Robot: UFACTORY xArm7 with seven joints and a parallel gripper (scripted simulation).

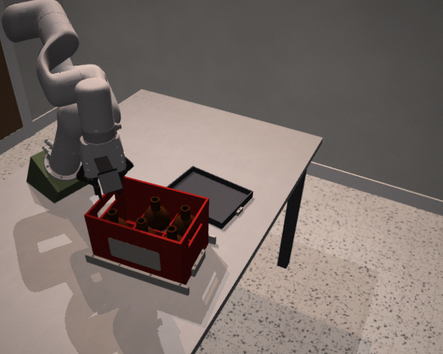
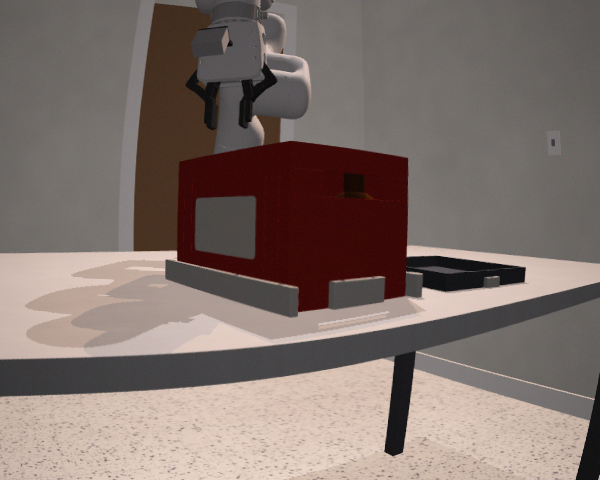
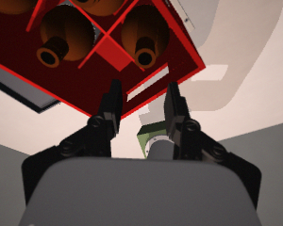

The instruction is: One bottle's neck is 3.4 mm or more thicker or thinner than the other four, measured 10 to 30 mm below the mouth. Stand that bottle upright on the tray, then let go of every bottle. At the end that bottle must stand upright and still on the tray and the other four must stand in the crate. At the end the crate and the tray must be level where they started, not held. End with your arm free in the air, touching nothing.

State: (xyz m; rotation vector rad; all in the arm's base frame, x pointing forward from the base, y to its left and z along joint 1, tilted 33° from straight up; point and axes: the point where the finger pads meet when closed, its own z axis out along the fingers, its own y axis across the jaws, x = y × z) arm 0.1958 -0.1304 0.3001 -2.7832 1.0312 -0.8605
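The red crate is 16 cm below my hand, 8 cm ahead of it and 4 cm to the left of it. Also, from my hand: black tray: 33 cm to the left, 23 cm below, 13 cm ahead.
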